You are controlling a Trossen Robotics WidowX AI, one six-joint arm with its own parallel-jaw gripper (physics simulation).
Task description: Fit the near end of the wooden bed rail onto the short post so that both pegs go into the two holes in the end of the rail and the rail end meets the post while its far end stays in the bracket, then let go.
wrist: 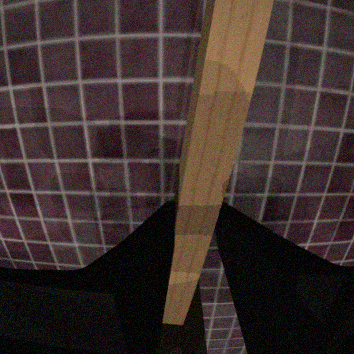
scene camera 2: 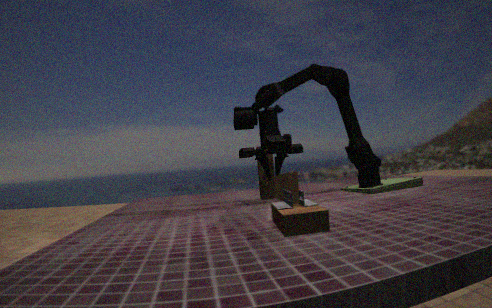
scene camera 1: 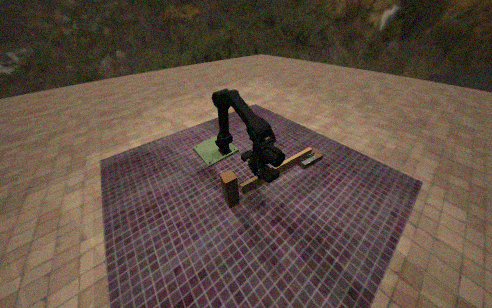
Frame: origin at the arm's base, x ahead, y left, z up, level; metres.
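Where they show: gripper, fingertip midpoint: [wrist: 194,209] [scene camera 1: 258,177]; arm's base, link origin: [scene camera 2: 370,186] [scene camera 1: 225,150].
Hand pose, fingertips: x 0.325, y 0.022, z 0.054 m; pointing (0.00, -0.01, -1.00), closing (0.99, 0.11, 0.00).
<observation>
Things, the pixels of their top centre, and the offset from my fingertips. Level surfaces: height alone.
- wooden bed rail, top centre: [scene camera 2: 277,170] [scene camera 1: 280,162] dx +0.002, dy +0.130, dz +0.030 m
- metal bracket, top centre: [scene camera 2: 292,189] [scene camera 1: 307,153] dx +0.004, dy +0.328, dz -0.005 m
- low wooden block, top centre: [scene camera 2: 296,206] [scene camera 1: 309,155] dx +0.004, dy +0.359, dz -0.034 m
- purple tiled mat, surface height: dz -0.071 m
The wooden bed rail [scene camera 1: 292,159] [scene camera 2: 286,181] [wrist: 220,125] runs from the short post to the bracket. My gripper [scene camera 2: 271,175] [wrist: 194,209] is shut on the rail, with one finger on each side of it; in scene camera 1 the arm hides the fingertips. The short post [scene camera 1: 230,189] [scene camera 2: 266,189] stands upright by the rail's near end. In scene camera 1 a narrow gap shows between them. In the wrist view the dark post lies just beyond the rail end; pegs and holes cannot be made out. The rail's far end sits at the metal bracket [scene camera 1: 311,159] [scene camera 2: 301,198], seemingly between its plates.
The bracket is on a low wooden block [scene camera 2: 306,221]. The arm's base stands on a green plate [scene camera 1: 206,151] [scene camera 2: 400,185] behind the rail. All stand on a purple tiled mat [scene camera 1: 165,225] [scene camera 2: 175,250].
</observation>
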